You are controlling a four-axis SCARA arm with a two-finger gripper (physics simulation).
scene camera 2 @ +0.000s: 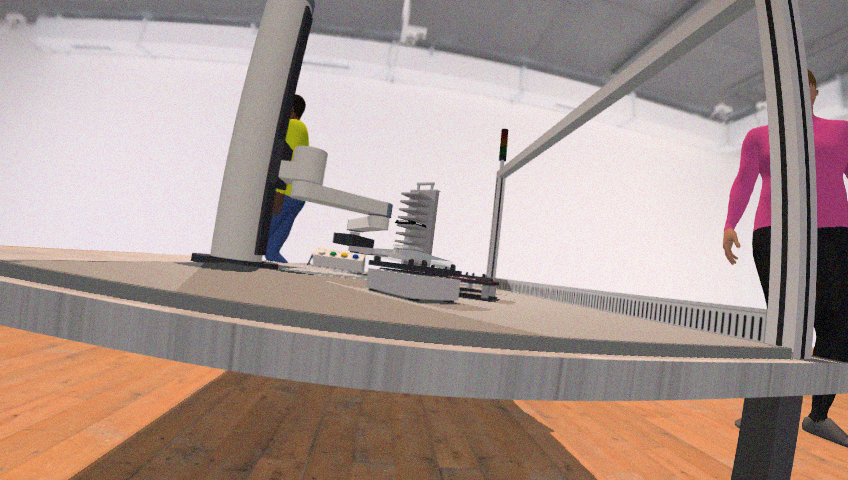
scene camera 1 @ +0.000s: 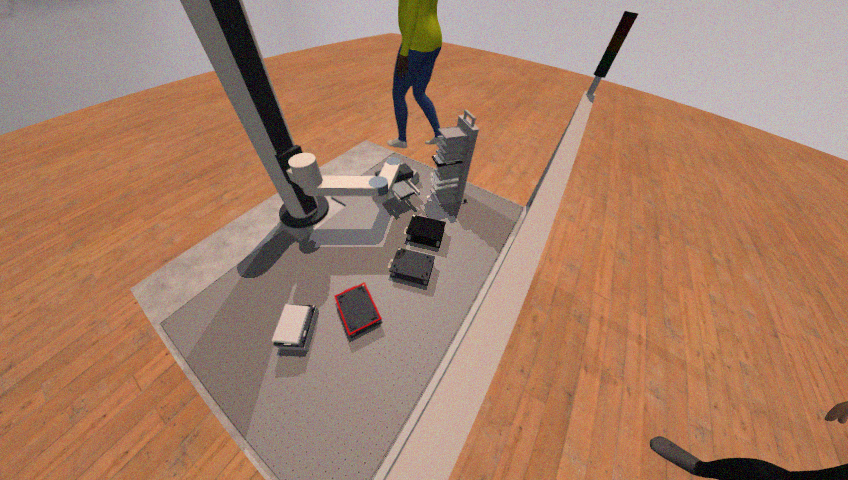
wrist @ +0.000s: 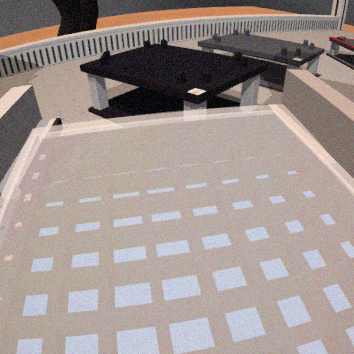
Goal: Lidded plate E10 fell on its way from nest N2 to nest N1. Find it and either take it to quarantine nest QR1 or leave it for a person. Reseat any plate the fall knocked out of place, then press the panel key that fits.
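Seen in the pictures: gripper, fingertip midpoint: [scene camera 1: 409, 197] [wrist: 161, 95]; arm's base, origin of the base link: [scene camera 1: 305, 210].
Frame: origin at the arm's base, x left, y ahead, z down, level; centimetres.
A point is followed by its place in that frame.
My gripper [scene camera 1: 407, 191] @(y 45.6, x 31.5, z -10.5 cm) [scene camera 2: 387, 252] @(y 45.6, x 31.5, z -10.5 cm) [wrist: 161, 95] @(y 45.6, x 31.5, z -10.5 cm) is shut on a clear lidded plate [wrist: 165, 215] @(y 39.4, x 34.6, z -10.7 cm), held level between the fingers; its numbered edge shows, but no name is readable. It hangs above the deck, beside the rack. A black nest [scene camera 1: 426, 230] @(y 62.8, x 20.6, z -7.0 cm) [wrist: 175, 67] @(y 59.2, x 23.1, z -7.0 cm) stands ahead of the plate, with a dark grey nest [scene camera 1: 411, 265] @(y 67.7, x 1.7, z -6.0 cm) [wrist: 262, 46] @(y 65.5, x 4.8, z -6.0 cm) beyond it; no plate shows on either. A red-edged nest [scene camera 1: 358, 308] @(y 62.2, x -24.1, z -5.3 cm) [wrist: 344, 43] @(y 66.0, x -19.6, z -5.2 cm) stands farther along and shows no plate in scene camera 1. The key panel [scene camera 2: 339, 259] @(y 24.8, x 48.5, z -5.6 cm) stands behind the gripper, hidden in scene camera 1.
A tall shelf rack [scene camera 1: 468, 172] @(y 64.8, x 54.6, z -20.6 cm) [scene camera 2: 430, 220] @(y 62.1, x 53.2, z -28.2 cm) holds a dark item on one shelf. A white-topped device [scene camera 1: 293, 324] @(y 49.7, x -41.6, z -8.5 cm) stands beside the red-edged nest. A slotted barrier [wrist: 150, 41] @(y 96.5, x 8.3, z -2.0 cm) runs along the deck. A person in yellow [scene camera 1: 420, 26] is behind; one in pink [scene camera 2: 833, 172] is outside the frame post.
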